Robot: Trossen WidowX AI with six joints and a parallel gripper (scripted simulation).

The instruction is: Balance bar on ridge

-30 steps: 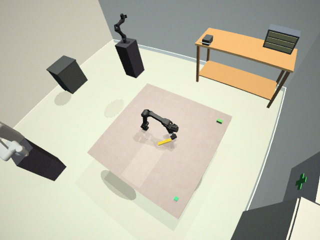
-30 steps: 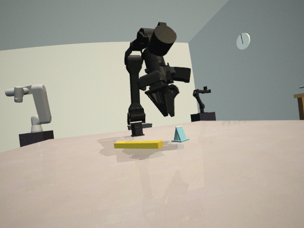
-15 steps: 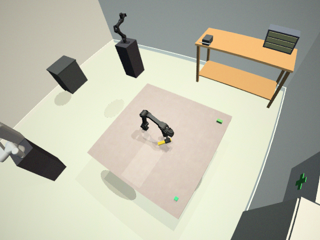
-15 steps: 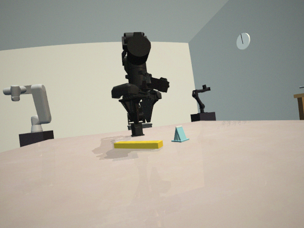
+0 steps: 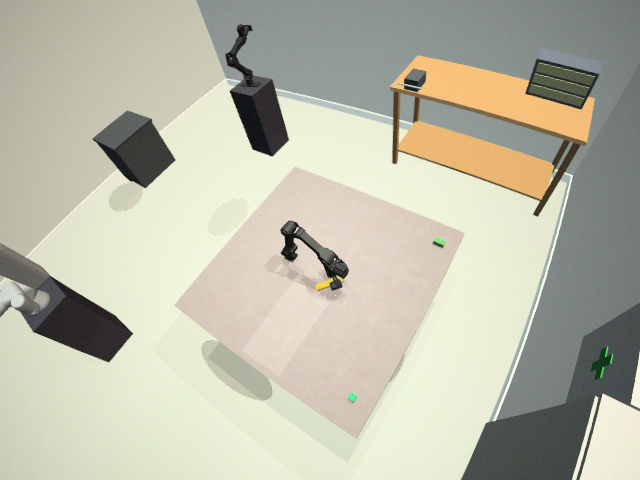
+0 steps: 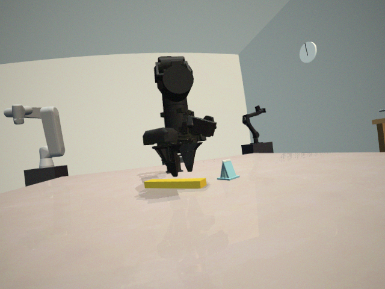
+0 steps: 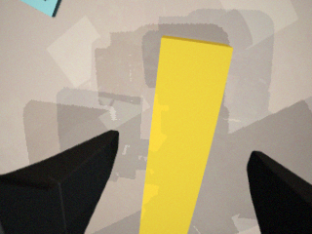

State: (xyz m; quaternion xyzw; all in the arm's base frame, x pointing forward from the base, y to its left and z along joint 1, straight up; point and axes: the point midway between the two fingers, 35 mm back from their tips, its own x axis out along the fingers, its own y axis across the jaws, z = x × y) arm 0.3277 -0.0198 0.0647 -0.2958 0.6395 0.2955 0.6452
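My gripper tip is 2 cm to the left of the yellow bar, 2 cm past it and 2 cm above it.
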